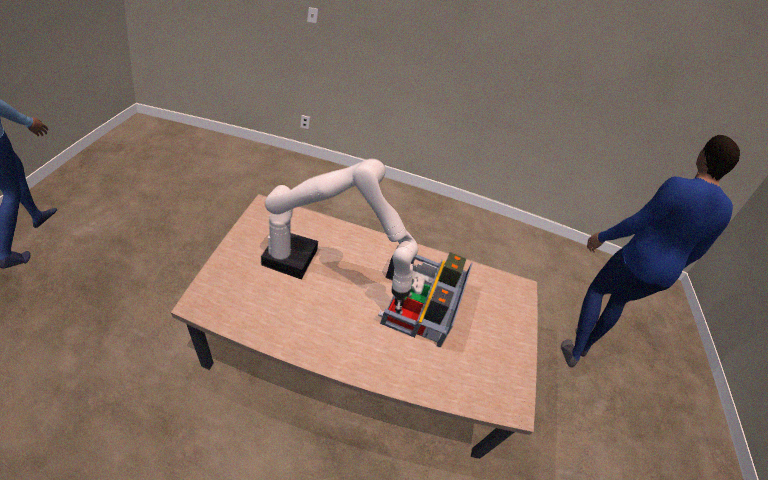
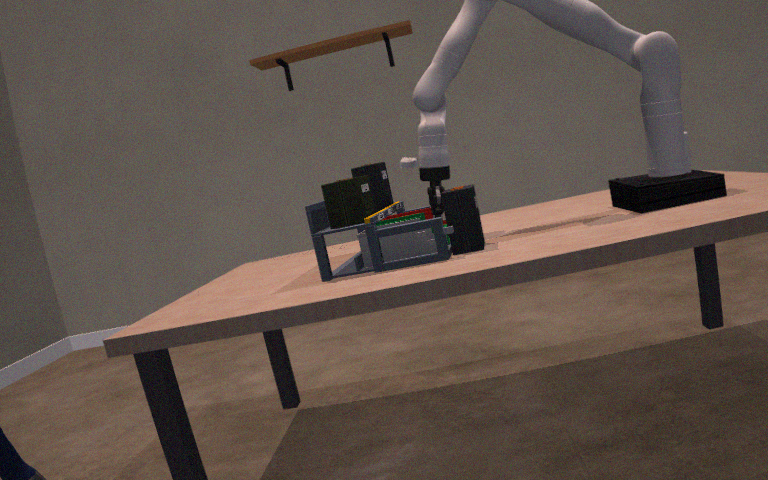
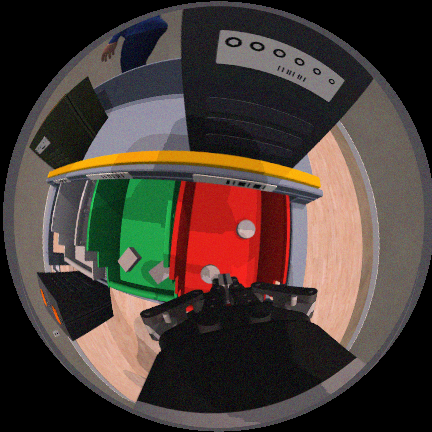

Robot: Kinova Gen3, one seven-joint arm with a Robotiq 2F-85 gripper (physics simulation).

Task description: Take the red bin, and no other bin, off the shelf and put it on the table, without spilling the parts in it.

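Frame: origin at the arm's base, x right, y ahead, z up, level; millimetres.
Where they show: gripper, between the fingertips: [image 3: 224, 280]; arm's base, origin of its link: [image 1: 280, 252] [image 2: 668, 174].
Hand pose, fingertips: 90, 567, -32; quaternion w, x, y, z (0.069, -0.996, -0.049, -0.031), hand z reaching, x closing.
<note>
Things, the pixels of their top centre, and the offset from my fingertips, as dx, dy, dz. "pt": a spot on its surface instead.
- red bin, centre of its top: [image 3: 235, 242] [image 2: 416, 211] [image 1: 411, 309] +4, +44, +55
- shelf's yellow bar, a spot on its surface: [image 3: 181, 158] pt -37, +100, +86
- green bin, centre of its top: [image 3: 119, 220] [image 2: 407, 217] [image 1: 420, 291] -101, +62, +55
- pale bin, centre of its top: [image 3: 63, 212] [image 2: 400, 223] [image 1: 427, 272] -227, +73, +55
The red bin [image 1: 412, 305] [image 2: 411, 212] [image 3: 229, 209] sits in the lower tier of the grey shelf [image 1: 399, 327] [image 2: 322, 254], at its end. Two round grey parts [image 3: 245, 228] [image 3: 209, 273] lie on the bin's floor. My gripper [image 1: 398, 305] [image 2: 434, 205] [image 3: 224, 280] is shut and empty. It points straight down, with its tips just inside the bin's front wall, close to the nearer round part. The shelf's yellow bar [image 3: 181, 158] [image 1: 432, 292] runs along the back of the bin.
A green bin [image 1: 421, 291] [image 3: 141, 217] with two square parts stands beside the red one, with a pale bin [image 3: 66, 213] beyond it. Black and dark green boxes [image 1: 437, 309] [image 1: 454, 269] [image 2: 462, 219] [image 3: 257, 92] stand on and beside the shelf. A person [image 1: 598, 295] walks at the right.
</note>
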